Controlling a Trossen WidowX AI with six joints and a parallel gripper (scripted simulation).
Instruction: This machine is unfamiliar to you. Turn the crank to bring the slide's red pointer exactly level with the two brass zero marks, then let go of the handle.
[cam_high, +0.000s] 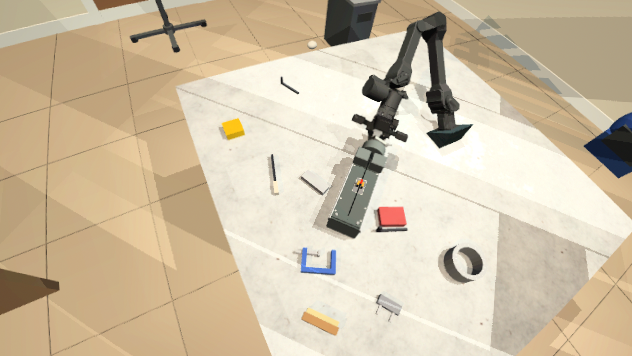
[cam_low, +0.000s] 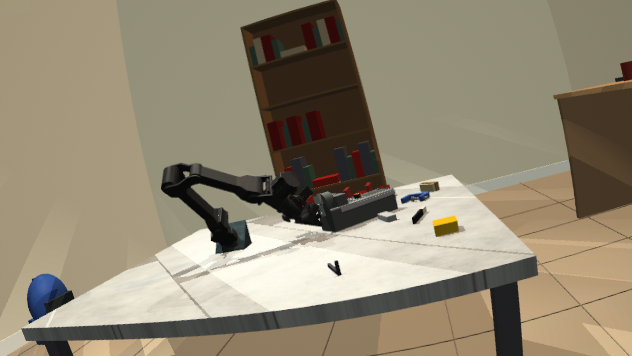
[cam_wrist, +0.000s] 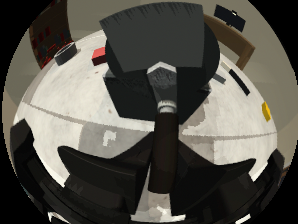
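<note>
The crank handle lies 2 cm behind my gripper tip, 1 cm to the right of it and 3 cm above it. The rest, counted from my gripper tip: grey block 21 cm ahead, 2 cm below; then red pointer 12 cm ahead, 10 cm to the left, 5 cm above; then red block 8 cm ahead, 21 cm to the left, 2 cm below.
</note>
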